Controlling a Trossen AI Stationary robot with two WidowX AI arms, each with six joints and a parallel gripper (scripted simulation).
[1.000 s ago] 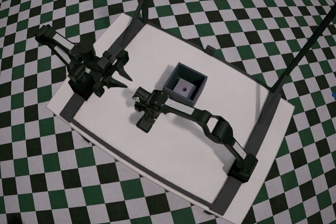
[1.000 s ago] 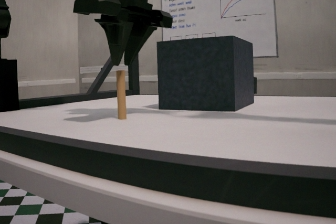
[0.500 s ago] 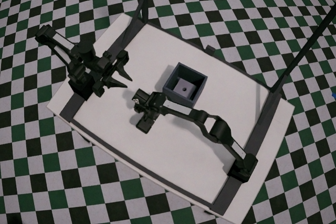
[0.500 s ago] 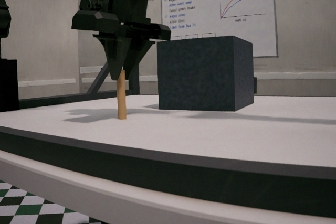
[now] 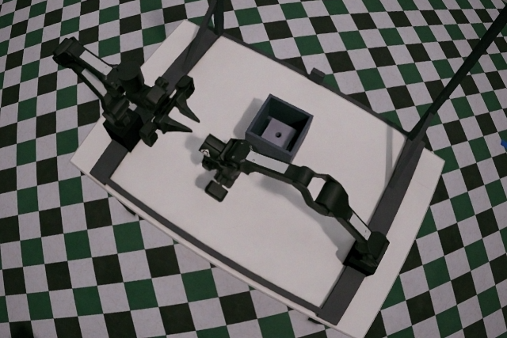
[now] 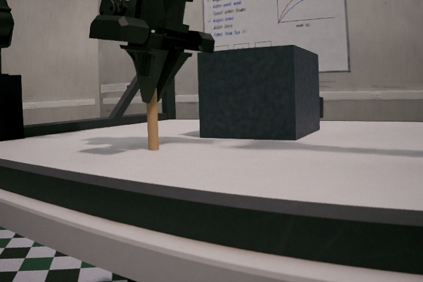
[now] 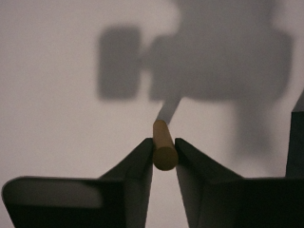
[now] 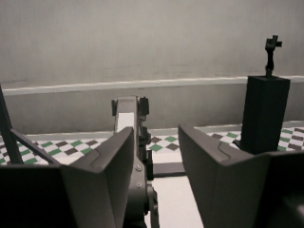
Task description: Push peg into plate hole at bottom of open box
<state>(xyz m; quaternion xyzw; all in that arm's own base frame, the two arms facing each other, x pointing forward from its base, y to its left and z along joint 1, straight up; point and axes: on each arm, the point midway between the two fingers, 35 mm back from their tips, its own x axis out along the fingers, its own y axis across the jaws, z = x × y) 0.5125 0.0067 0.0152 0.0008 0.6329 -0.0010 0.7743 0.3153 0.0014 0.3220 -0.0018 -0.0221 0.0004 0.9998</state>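
My left gripper is now 60 mm above the tan peg. From my left hand the other things lie so: dark border strip 230 mm ahead, 50 mm to the left, 90 mm below; pale plate 210 mm behind, 70 mm to the left, 50 mm below.
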